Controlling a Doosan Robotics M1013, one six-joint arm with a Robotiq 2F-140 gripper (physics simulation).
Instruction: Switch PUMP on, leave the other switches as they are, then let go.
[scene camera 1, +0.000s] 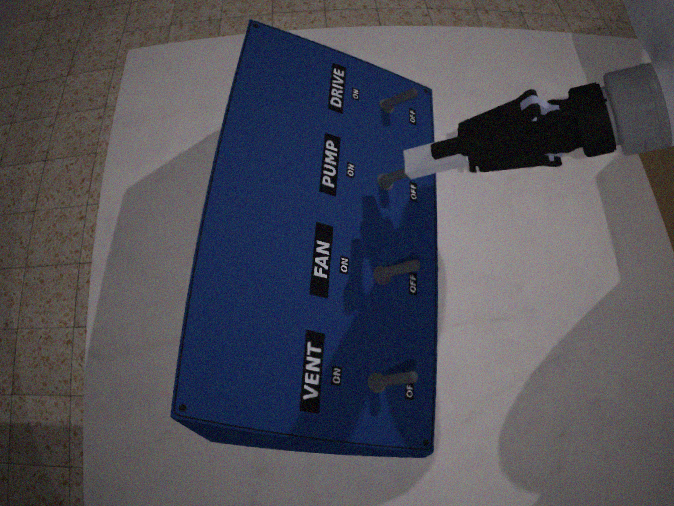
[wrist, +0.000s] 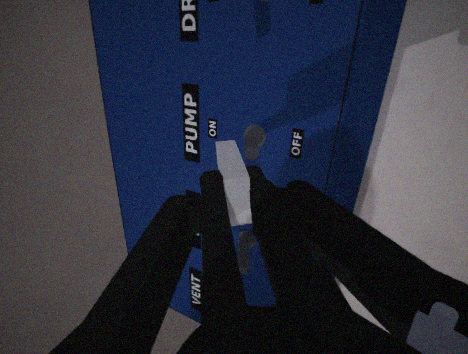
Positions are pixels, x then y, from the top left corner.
Labels:
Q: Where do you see a blue switch panel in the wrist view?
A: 309, 87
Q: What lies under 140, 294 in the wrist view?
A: The gripper.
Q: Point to the gripper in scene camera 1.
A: At 407, 164

